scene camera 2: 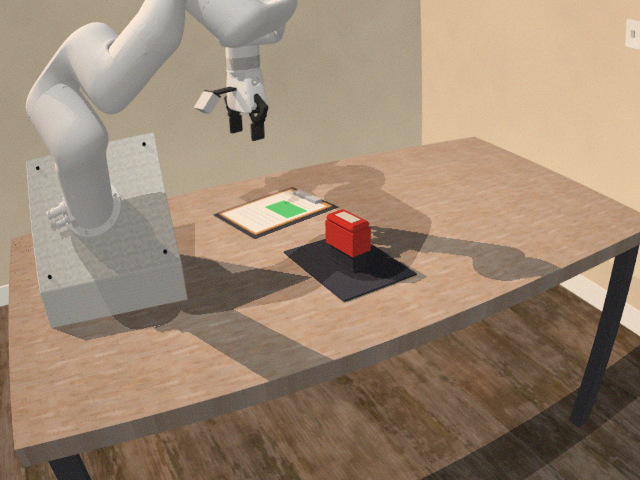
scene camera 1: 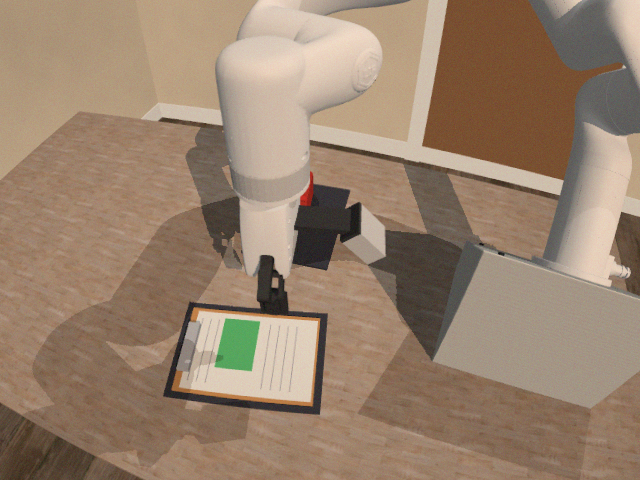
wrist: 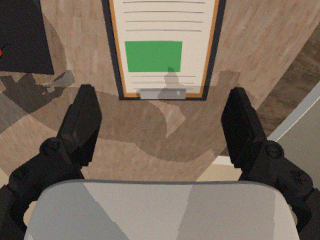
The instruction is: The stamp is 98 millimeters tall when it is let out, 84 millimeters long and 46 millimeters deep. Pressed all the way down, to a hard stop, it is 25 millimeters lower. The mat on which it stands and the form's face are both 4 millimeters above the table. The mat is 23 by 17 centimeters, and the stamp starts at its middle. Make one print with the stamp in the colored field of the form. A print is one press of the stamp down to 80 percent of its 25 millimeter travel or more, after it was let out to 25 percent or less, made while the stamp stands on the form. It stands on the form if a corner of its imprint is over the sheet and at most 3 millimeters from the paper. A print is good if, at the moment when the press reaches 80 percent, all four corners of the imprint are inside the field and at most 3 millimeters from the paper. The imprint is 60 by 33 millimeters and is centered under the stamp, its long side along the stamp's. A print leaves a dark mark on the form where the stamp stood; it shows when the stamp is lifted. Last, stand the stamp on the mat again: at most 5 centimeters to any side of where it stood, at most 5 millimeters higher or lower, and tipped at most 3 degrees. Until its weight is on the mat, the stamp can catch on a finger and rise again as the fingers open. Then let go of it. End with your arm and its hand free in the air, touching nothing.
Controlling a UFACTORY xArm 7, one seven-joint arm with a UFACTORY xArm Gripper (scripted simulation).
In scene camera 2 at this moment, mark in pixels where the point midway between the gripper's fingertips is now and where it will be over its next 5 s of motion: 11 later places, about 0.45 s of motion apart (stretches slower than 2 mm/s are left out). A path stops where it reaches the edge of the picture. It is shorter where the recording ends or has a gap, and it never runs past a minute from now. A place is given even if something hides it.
My gripper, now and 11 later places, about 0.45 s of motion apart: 246, 135; 247, 170; 248, 169; 247, 165; 246, 147; 246, 136; 253, 141; 298, 167; 340, 189; 346, 192; 346, 201; 346, 226
